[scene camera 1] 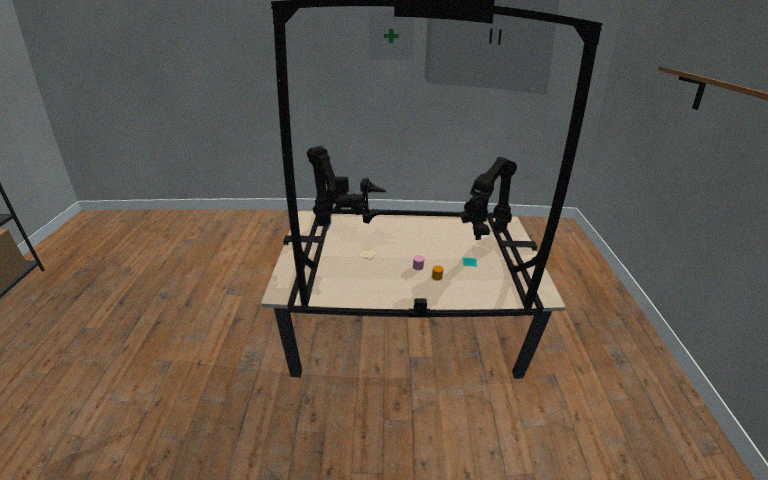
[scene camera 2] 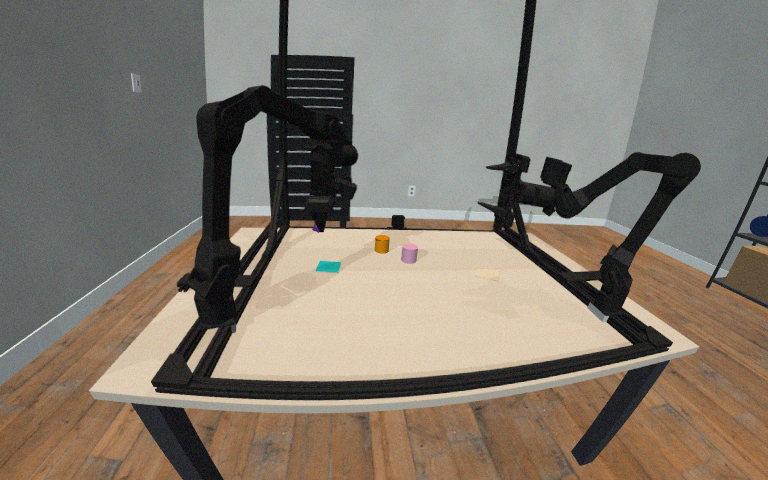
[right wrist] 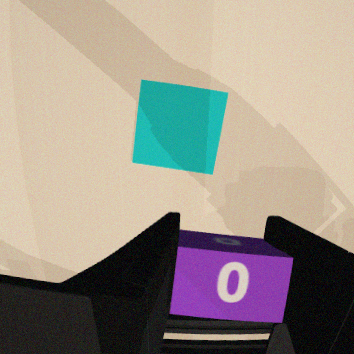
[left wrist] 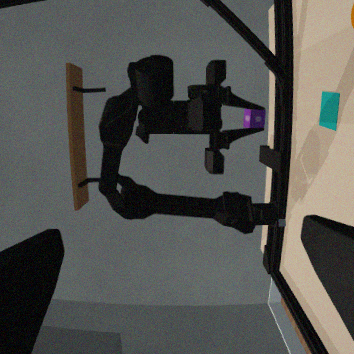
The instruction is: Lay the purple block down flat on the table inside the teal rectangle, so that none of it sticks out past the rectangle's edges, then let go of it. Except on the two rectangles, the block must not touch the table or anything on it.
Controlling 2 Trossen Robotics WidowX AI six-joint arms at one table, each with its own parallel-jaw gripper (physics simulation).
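Frame: origin at the left arm's base, x ahead, y left, z up, level; metres.
Seen in the pictures: left gripper, fingertip midpoint: (scene camera 1: 386, 201) (scene camera 2: 482, 185) (left wrist: 183, 235); right gripper, fingertip midpoint: (scene camera 1: 475, 237) (scene camera 2: 322, 229) (right wrist: 222, 225) (left wrist: 263, 118); left arm's base at its link origin: (scene camera 1: 323, 222) (scene camera 2: 606, 307); right arm's base at its link origin: (scene camera 1: 500, 229) (scene camera 2: 217, 317) (left wrist: 273, 213).
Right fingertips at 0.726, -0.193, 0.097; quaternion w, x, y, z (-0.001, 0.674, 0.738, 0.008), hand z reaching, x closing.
Pixels of each thing's top centre, then the offset from my right fingertips to it, as dx, dy, dz. "spot": a spot on its surface instead.
- purple block at its top centre: (right wrist: 231, 314) (left wrist: 243, 117) (scene camera 2: 318, 217) +0.008, +0.000, +0.034
- teal rectangle at a spot on its surface: (right wrist: 177, 127) (left wrist: 328, 109) (scene camera 2: 328, 266) (scene camera 1: 469, 261) spot: -0.012, -0.021, -0.115
- orange cylinder at its top centre: (scene camera 2: 382, 237) (scene camera 1: 438, 268) -0.162, -0.148, -0.071
- pink cylinder at its top centre: (scene camera 2: 410, 246) (scene camera 1: 418, 258) -0.243, -0.086, -0.071
- pale cream rectangle at a spot on its surface: (scene camera 2: 487, 273) (scene camera 1: 368, 253) spot: -0.469, -0.015, -0.115
The purple block (scene camera 2: 316, 228) (left wrist: 254, 118) (right wrist: 230, 285), marked 0, is between the fingers of my right gripper (scene camera 1: 480, 234) (scene camera 2: 320, 229) (left wrist: 263, 118) (right wrist: 222, 225), which is shut on it. They hang above the table; the block cannot be made out in scene camera 1. The teal rectangle (scene camera 1: 470, 262) (scene camera 2: 328, 266) (left wrist: 329, 110) (right wrist: 177, 127) lies flat on the table, showing above the block in the right wrist view, partly in shadow. My left gripper (scene camera 1: 376, 204) (scene camera 2: 483, 184) (left wrist: 183, 235) is open and empty, raised on the other side.
An orange cylinder (scene camera 1: 437, 272) (scene camera 2: 382, 244) and a pink cylinder (scene camera 1: 418, 262) (scene camera 2: 409, 254) stand upright near each other mid-table. A pale cream rectangle (scene camera 1: 368, 254) (scene camera 2: 487, 273) lies flat towards the left arm's side. A black frame (scene camera 2: 339, 389) borders the table.
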